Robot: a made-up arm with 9 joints.
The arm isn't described. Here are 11 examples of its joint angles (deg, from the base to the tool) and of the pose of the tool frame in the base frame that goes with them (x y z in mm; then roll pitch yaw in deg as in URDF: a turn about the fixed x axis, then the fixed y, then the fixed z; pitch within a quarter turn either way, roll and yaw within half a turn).
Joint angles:
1: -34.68 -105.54 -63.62 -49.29 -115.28 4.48 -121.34 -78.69 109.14
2: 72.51 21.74 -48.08 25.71 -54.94 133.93 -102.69 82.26 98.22
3: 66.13 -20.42 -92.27 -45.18 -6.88 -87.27 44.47 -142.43 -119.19
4: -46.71 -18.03 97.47 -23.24 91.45 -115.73 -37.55 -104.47 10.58
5: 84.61 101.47 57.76 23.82 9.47 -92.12 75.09 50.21 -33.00
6: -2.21 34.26 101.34 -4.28 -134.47 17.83 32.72 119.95 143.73
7: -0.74 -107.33 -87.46 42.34 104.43 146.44 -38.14 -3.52 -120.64
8: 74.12 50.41 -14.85 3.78 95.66 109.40 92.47 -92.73 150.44
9: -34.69 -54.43 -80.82 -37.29 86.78 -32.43 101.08 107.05 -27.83
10: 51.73 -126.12 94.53 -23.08 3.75 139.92 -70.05 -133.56 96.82
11: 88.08 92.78 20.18 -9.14 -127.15 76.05 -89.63 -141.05 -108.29
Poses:
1: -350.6 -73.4 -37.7 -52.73 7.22 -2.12
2: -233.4 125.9 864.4 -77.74 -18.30 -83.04
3: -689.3 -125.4 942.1 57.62 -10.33 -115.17
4: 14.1 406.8 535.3 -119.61 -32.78 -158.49
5: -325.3 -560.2 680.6 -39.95 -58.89 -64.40
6: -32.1 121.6 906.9 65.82 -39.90 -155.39
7: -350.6 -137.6 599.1 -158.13 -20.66 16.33
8: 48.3 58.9 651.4 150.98 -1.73 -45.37
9: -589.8 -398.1 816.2 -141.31 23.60 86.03
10: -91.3 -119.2 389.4 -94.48 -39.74 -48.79
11: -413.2 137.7 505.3 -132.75 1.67 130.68
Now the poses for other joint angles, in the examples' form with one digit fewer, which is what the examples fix.
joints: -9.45 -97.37 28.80 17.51 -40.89 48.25 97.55 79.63 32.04
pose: -293 551 534 -142.8 52.0 -121.3
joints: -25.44 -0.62 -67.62 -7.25 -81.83 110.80 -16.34 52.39 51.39
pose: -364 58 519 -77.6 39.6 -146.1
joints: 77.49 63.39 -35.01 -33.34 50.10 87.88 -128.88 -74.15 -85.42
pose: -198 61 904 -33.9 -50.3 -177.3
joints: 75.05 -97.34 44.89 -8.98 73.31 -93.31 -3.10 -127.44 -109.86
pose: -259 -592 582 6.4 10.8 -71.7
